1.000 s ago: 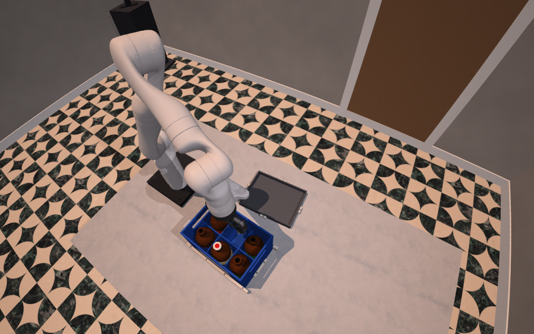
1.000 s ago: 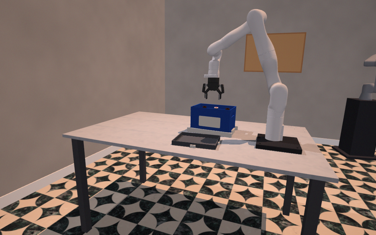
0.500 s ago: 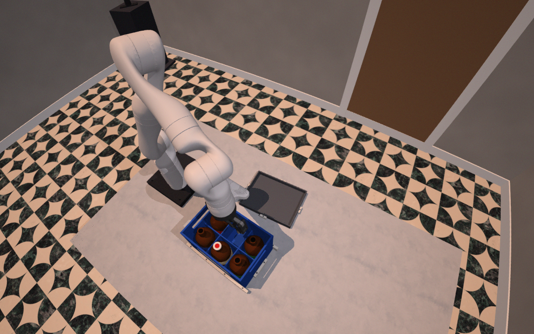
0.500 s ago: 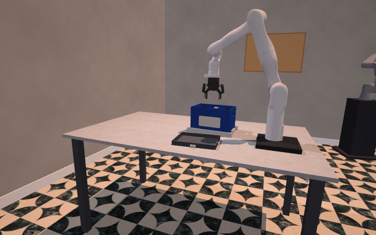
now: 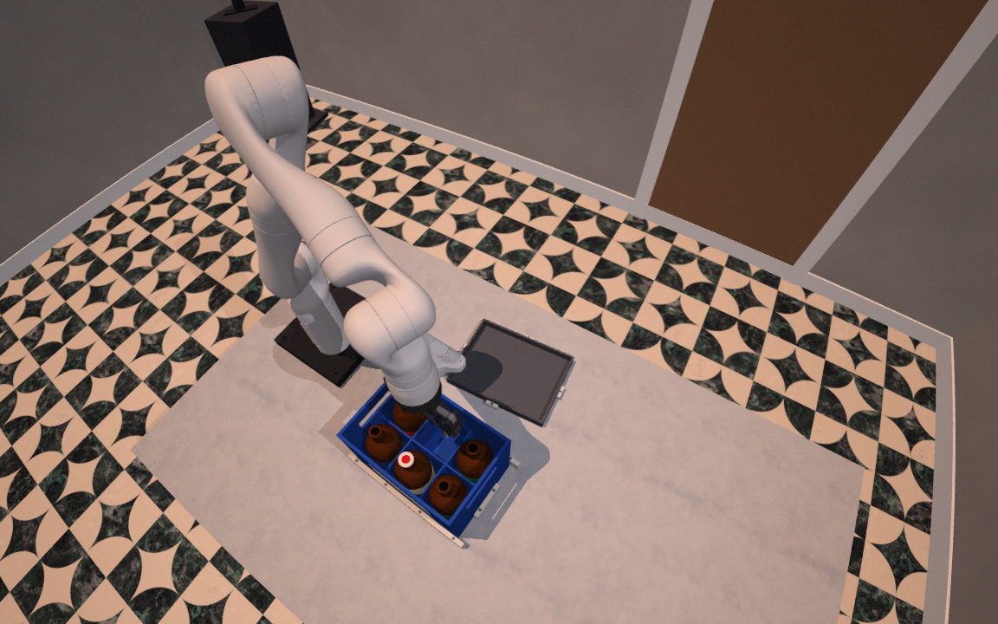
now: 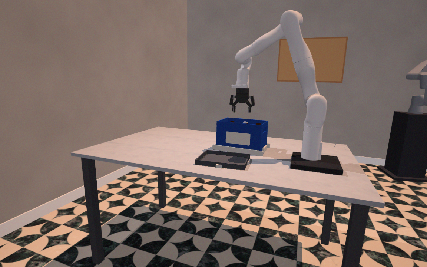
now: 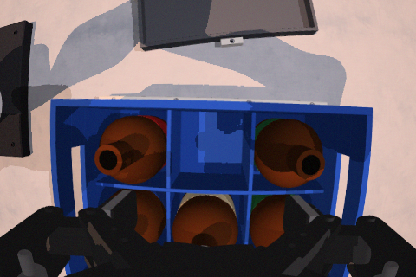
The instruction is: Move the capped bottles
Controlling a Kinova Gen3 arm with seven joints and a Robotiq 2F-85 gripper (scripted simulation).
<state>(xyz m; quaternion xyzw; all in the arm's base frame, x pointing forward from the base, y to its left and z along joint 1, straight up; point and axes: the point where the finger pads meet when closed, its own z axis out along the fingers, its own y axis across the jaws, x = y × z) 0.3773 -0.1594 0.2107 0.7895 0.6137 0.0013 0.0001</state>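
Right now the brown capped bottle is 2 cm behind my hand, 7 cm to the right of it and 15 cm below it. From my hand the other things lie so: dark tray (7 cm ahead, 24 cm to the left, 22 cm below); blue crate (1 cm behind, 3 cm to the right, 15 cm below).
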